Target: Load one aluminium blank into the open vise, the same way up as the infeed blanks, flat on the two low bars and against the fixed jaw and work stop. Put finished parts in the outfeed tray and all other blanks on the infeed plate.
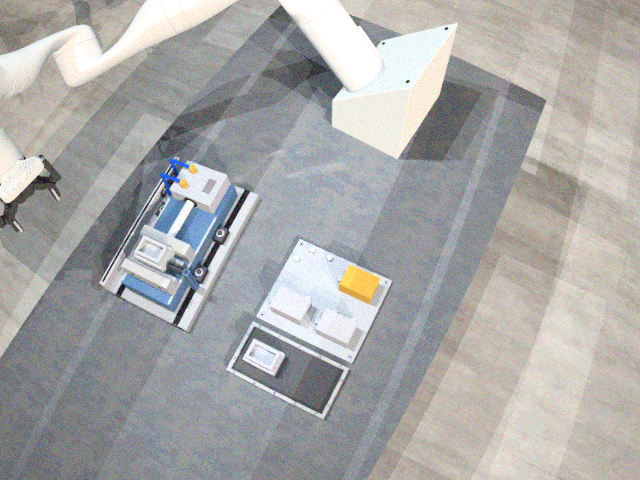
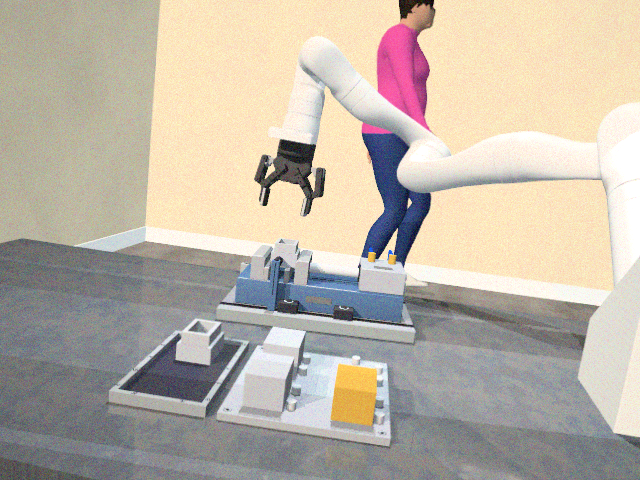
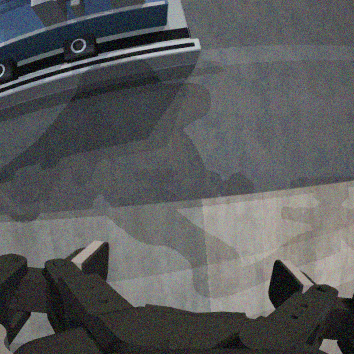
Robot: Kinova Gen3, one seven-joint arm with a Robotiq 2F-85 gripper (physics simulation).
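My gripper is open and empty, high up beyond the vise's far side. The blue vise holds a grey part with an open pocket on top between its jaws; any jaw contact is unclear. A similar pocketed part stands in the outfeed tray. Two plain grey blanks, one nearer the vise and one farther, and an orange block stand on the infeed plate.
A person in a pink top stands behind the vise, near the arm. The vise's grey end block carries blue and yellow fittings. Small pegs rise from the infeed plate. The arm's pale wedge base stands on the table.
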